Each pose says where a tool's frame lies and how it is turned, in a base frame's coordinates. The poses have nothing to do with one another.
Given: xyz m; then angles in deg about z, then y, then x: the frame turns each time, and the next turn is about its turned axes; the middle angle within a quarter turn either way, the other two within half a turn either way.
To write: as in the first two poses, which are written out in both.
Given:
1: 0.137 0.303 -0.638 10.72 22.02 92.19
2: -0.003 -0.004 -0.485 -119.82 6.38 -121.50
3: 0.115 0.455 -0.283 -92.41 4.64 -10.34
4: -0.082 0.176 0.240 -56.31 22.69 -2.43
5: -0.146 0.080 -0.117 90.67 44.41 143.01
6: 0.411 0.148 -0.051 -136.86 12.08 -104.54
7: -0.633 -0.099 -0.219 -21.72 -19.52 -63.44
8: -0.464 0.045 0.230 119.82 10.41 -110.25
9: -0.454 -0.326 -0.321 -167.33 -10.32 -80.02
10: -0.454 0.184 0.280 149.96 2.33 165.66
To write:
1: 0.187 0.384 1.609 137 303 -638
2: -2.091 0.111 -2.121 -3 -4 -485
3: -1.613 0.081 -0.180 115 455 -283
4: -0.983 0.396 -0.042 -82 176 240
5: 1.582 0.775 2.496 -146 80 -117
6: -2.389 0.211 -1.825 411 148 -51
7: -0.379 -0.341 -1.107 -633 -99 -219
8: 2.091 0.182 -1.924 -464 45 230
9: -2.920 -0.180 -1.397 -454 -326 -321
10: 2.617 0.041 2.891 -454 184 280
